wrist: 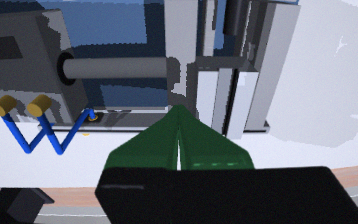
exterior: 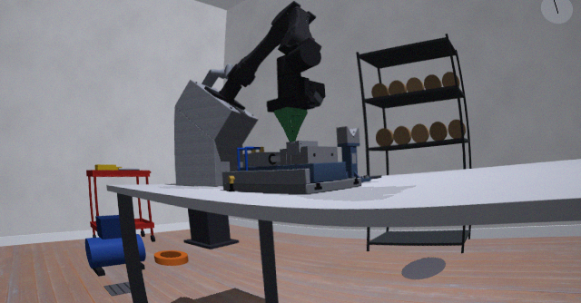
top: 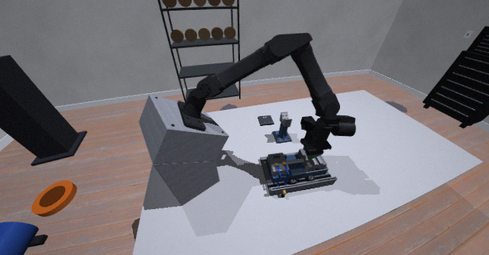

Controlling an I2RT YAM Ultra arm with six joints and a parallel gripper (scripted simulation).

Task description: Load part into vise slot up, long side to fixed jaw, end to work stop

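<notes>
My gripper is now 3 cm short of the part, 1 cm to the left of it and 2 cm above it. Round my hand: cylinder rod (5 cm behind, 3 cm to the left, 4 cm below); work stop (5 cm ahead, 6 cm to the left, 3 cm below); moving jaw (1 cm ahead, 2 cm to the left, 4 cm below).
</notes>
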